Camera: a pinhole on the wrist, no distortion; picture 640 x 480 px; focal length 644.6 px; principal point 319.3 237.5 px. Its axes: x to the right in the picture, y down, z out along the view. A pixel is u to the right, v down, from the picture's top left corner.
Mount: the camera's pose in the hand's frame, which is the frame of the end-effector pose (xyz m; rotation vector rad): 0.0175 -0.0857 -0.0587 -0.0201 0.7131 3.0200
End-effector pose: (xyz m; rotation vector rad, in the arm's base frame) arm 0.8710 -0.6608 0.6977 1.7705 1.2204 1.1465
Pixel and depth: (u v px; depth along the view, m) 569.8 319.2 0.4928
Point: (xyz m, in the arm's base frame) 1.2459 -0.8793 0.5731
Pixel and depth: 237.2 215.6 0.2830
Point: 1.0730 -0.6369 0.6841
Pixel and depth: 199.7 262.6 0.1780
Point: 0.9715 -0.6154 0.6608
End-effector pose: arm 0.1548 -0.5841 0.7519 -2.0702 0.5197 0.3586
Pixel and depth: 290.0 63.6 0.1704
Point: 0.1587 -0.5420 0.6793
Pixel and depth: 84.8 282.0 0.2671
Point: 0.2366 -0.4527 0.5930
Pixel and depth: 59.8 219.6 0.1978
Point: 0.2304 -0.5073 0.6445
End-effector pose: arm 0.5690 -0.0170 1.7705 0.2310 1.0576 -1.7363
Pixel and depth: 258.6 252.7 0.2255
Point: 0.6073 -0.1507 1.8290
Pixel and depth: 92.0 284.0 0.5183
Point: 0.7082 -0.4706 1.8472
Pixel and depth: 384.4 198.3 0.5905
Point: 0.9110 -0.3372 1.9492
